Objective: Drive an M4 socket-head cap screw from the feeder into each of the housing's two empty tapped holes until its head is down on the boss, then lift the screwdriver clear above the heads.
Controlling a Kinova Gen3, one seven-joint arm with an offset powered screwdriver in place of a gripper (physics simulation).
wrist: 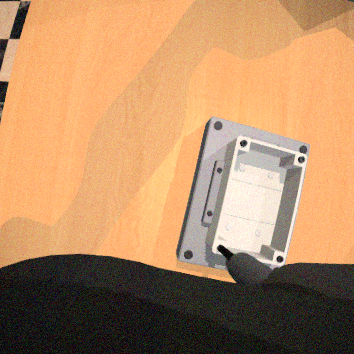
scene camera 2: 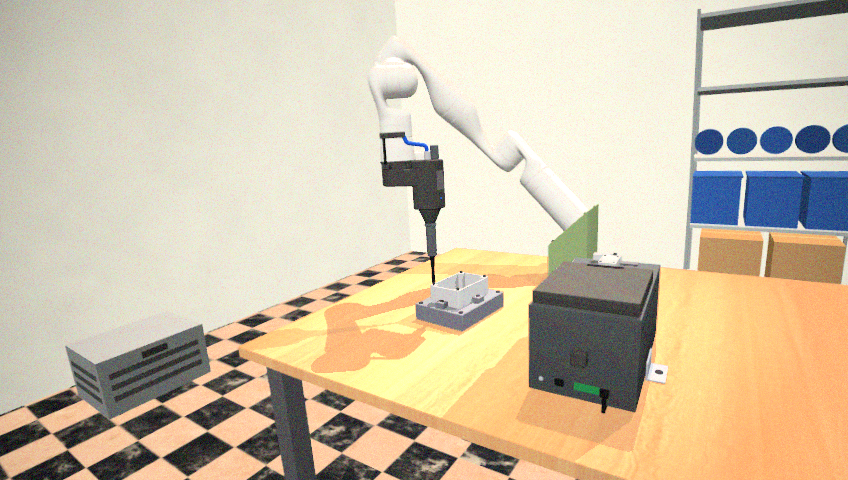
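The screwdriver (scene camera 2: 433,281) (wrist: 221,248) points straight down, its thin black bit at one corner boss of the housing. In the scene view that is the left corner; in the wrist view it is the lower left. The bit hides that hole, and I cannot tell whether a screw is at the tip or how far down it sits. The light grey open-topped housing (scene camera 2: 445,297) (wrist: 252,200) sits upright on a grey fixture plate (scene camera 2: 439,317) (wrist: 196,220). Its other three corners show dark round spots, too small to tell heads from holes. The dark feeder (scene camera 2: 586,339) stands right of the housing in the scene view.
A green panel (scene camera 2: 572,242) stands behind the feeder, near the arm's lower part. Small clamp blocks sit on the fixture plate beside the housing. The wooden table's (scene camera 2: 380,389) front edge runs below them. A shelf rack (scene camera 2: 693,148) stands at the far right, and a grey vented box (scene camera 2: 151,339) at the left.
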